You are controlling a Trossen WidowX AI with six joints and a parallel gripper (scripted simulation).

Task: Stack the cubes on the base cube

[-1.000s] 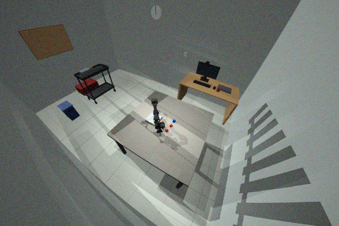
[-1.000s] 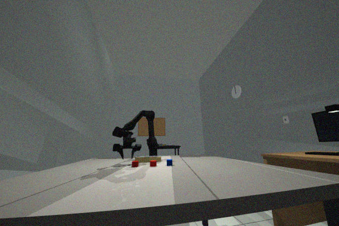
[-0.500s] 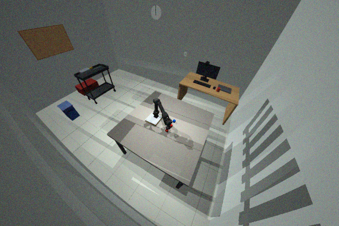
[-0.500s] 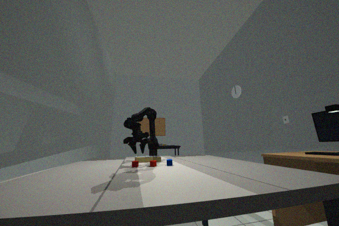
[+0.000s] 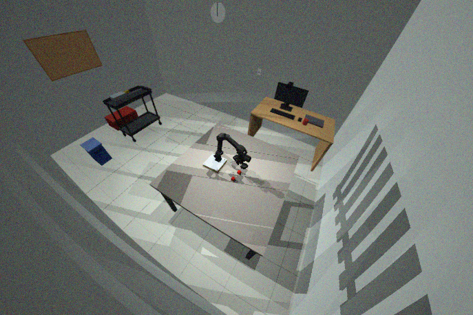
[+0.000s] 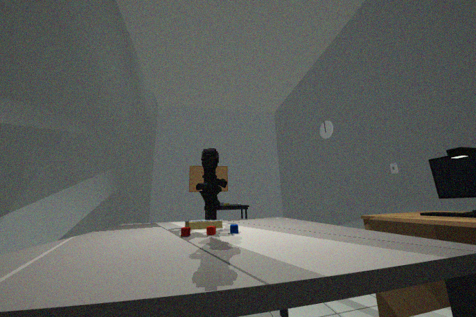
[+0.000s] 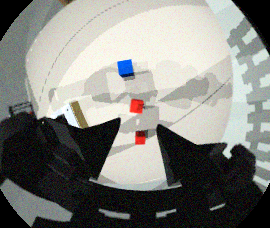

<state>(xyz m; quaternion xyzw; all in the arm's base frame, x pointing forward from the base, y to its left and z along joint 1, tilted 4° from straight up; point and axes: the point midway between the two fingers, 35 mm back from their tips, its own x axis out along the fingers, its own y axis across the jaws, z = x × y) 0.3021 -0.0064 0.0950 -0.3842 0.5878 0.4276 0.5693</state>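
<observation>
My gripper tip is now 110 mm to the right of the blue cube, 100 mm above it and 10 mm past it.
</observation>
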